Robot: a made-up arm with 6 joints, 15 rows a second.
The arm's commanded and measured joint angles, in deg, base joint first. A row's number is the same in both.
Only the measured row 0 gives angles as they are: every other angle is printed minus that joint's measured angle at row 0.
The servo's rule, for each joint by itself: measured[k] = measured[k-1] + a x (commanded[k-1-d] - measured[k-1]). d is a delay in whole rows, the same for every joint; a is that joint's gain. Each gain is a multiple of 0.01, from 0.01 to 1. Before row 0 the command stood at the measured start. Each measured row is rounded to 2 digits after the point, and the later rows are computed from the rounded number. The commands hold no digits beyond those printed.
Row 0, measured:
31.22, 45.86, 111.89, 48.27, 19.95, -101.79
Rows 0 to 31, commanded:
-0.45, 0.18, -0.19, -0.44, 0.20, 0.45
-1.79, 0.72, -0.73, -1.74, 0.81, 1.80
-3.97, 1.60, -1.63, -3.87, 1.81, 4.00
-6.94, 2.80, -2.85, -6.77, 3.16, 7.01
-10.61, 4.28, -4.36, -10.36, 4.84, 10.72
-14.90, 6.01, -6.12, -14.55, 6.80, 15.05
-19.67, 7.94, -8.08, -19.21, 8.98, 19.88
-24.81, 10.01, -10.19, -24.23, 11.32, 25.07
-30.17, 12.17, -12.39, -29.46, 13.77, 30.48
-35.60, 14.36, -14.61, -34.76, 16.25, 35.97
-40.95, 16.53, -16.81, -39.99, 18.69, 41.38
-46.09, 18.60, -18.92, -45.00, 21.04, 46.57
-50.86, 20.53, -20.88, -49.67, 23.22, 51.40
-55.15, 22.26, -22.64, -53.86, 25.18, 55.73
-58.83, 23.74, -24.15, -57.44, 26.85, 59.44
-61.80, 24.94, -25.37, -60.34, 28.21, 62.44
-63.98, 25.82, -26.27, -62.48, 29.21, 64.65
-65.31, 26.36, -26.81, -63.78, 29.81, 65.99
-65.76, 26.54, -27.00, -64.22, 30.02, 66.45
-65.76, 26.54, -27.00, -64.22, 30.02, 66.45
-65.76, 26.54, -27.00, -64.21, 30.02, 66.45
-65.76, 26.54, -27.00, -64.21, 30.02, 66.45
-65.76, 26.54, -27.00, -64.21, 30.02, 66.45
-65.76, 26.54, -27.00, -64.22, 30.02, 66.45
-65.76, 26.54, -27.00, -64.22, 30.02, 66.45
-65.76, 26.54, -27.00, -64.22, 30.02, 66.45
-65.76, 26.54, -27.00, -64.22, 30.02, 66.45
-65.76, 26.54, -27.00, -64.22, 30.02, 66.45
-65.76, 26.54, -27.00, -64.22, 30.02, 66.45
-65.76, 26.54, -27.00, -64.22, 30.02, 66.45
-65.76, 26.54, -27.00, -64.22, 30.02, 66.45
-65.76, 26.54, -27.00, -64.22, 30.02, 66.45
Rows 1 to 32, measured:
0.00, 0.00, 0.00, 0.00, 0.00, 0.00
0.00, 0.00, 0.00, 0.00, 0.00, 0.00
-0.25, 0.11, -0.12, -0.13, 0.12, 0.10
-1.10, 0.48, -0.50, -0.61, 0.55, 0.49
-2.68, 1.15, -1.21, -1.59, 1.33, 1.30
-5.02, 2.14, -2.24, -3.14, 2.46, 2.61
-8.09, 3.42, -3.58, -5.31, 3.94, 4.48
-11.84, 4.97, -5.18, -8.08, 5.71, 6.91
-16.15, 6.75, -7.01, -11.42, 7.74, 9.89
-20.91, 8.71, -9.01, -15.26, 9.96, 13.38
-26.00, 10.79, -11.14, -19.52, 12.32, 17.31
-31.28, 12.93, -13.33, -24.09, 14.76, 21.60
-36.60, 15.09, -15.52, -28.86, 17.20, 26.15
-41.82, 17.20, -17.66, -33.70, 19.58, 30.85
-46.79, 19.20, -19.69, -38.49, 21.84, 35.58
-51.39, 21.04, -21.55, -43.10, 23.91, 40.21
-55.48, 22.66, -23.19, -47.40, 25.73, 44.63
-58.96, 24.03, -24.56, -51.28, 27.27, 48.73
-61.72, 25.10, -25.64, -54.64, 28.47, 52.39
-63.69, 25.86, -26.38, -57.38, 29.30, 55.52
-64.83, 26.27, -26.77, -59.43, 29.75, 58.03
-65.34, 26.43, -26.91, -60.87, 29.92, 59.97
-65.57, 26.50, -26.97, -61.87, 29.98, 61.46
-65.67, 26.52, -26.99, -62.57, 30.00, 62.61
-65.72, 26.53, -27.00, -63.06, 30.01, 63.49
-65.74, 26.54, -27.00, -63.41, 30.02, 64.17
-65.75, 26.54, -27.00, -63.65, 30.02, 64.69
-65.76, 26.54, -27.00, -63.82, 30.02, 65.09
-65.76, 26.54, -27.00, -63.94, 30.02, 65.40
-65.76, 26.54, -27.00, -64.02, 30.02, 65.64
-65.76, 26.54, -27.00, -64.08, 30.02, 65.83
-65.76, 26.54, -27.00, -64.12, 30.02, 65.97
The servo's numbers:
d 2
a 0.55 0.60 0.63 0.30 0.62 0.23

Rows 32 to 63, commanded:
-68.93, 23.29, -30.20, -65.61, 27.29, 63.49
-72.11, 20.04, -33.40, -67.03, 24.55, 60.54
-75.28, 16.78, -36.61, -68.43, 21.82, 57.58
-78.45, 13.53, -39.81, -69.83, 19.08, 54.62
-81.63, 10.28, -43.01, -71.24, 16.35, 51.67
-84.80, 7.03, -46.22, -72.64, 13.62, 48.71
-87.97, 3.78, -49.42, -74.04, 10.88, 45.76
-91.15, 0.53, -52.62, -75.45, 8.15, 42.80
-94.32, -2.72, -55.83, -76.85, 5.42, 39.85
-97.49, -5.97, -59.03, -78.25, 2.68, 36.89
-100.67, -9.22, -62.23, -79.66, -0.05, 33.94
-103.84, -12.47, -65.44, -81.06, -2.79, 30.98
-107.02, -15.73, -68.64, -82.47, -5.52, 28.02
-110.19, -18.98, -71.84, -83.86, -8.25, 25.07
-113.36, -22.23, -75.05, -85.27, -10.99, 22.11
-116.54, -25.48, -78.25, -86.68, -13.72, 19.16
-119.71, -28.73, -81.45, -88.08, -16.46, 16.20
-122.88, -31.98, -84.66, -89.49, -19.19, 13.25
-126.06, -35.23, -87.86, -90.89, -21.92, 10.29
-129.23, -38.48, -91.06, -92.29, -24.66, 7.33
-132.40, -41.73, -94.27, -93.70, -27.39, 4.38
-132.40, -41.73, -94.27, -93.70, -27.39, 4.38
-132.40, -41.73, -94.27, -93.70, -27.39, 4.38
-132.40, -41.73, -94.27, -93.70, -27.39, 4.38
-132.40, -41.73, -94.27, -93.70, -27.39, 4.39
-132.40, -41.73, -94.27, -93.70, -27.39, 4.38
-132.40, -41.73, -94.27, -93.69, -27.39, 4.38
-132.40, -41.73, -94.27, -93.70, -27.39, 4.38
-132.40, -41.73, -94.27, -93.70, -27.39, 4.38
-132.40, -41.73, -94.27, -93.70, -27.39, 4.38
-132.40, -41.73, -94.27, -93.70, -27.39, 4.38
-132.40, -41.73, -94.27, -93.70, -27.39, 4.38
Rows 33 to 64, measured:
-65.76, 26.54, -27.00, -64.15, 30.02, 66.08
-65.76, 26.54, -27.00, -64.17, 30.02, 66.17
-67.50, 24.59, -29.02, -64.60, 28.33, 65.55
-70.04, 21.86, -31.78, -65.33, 25.99, 64.40
-72.92, 18.81, -34.82, -66.26, 23.40, 62.83
-75.96, 15.64, -37.96, -67.33, 20.72, 60.94
-79.08, 12.42, -41.14, -68.50, 18.01, 58.81
-82.23, 9.19, -44.34, -69.74, 15.29, 56.49
-85.39, 5.94, -47.54, -71.03, 12.56, 54.02
-88.56, 2.69, -50.74, -72.36, 9.83, 51.44
-91.73, -0.56, -53.95, -73.71, 7.10, 48.77
-94.90, -3.81, -57.15, -75.07, 4.36, 46.04
-98.07, -7.06, -60.35, -76.45, 1.63, 43.26
-101.24, -10.31, -63.56, -77.83, -1.11, 40.44
-104.42, -13.56, -66.76, -79.22, -3.84, 37.58
-107.59, -16.81, -69.96, -80.61, -6.57, 34.70
-110.76, -20.06, -73.17, -82.01, -9.31, 31.80
-113.94, -23.31, -76.37, -83.41, -12.04, 28.89
-117.11, -26.56, -79.57, -84.81, -14.78, 25.97
-120.28, -29.81, -82.78, -86.21, -17.51, 23.04
-123.46, -33.06, -85.98, -87.61, -20.24, 20.11
-126.63, -36.31, -89.18, -89.01, -22.98, 17.17
-129.80, -39.56, -92.39, -90.42, -25.71, 14.23
-131.23, -40.86, -93.57, -91.40, -26.75, 11.96
-131.87, -41.38, -94.01, -92.09, -27.15, 10.22
-132.16, -41.59, -94.17, -92.57, -27.30, 8.88
-132.29, -41.67, -94.23, -92.91, -27.36, 7.85
-132.35, -41.71, -94.26, -93.15, -27.38, 7.05
-132.38, -41.72, -94.27, -93.31, -27.39, 6.44
-132.39, -41.73, -94.27, -93.43, -27.39, 5.97
-132.40, -41.73, -94.27, -93.51, -27.39, 5.60
-132.40, -41.73, -94.27, -93.57, -27.39, 5.32

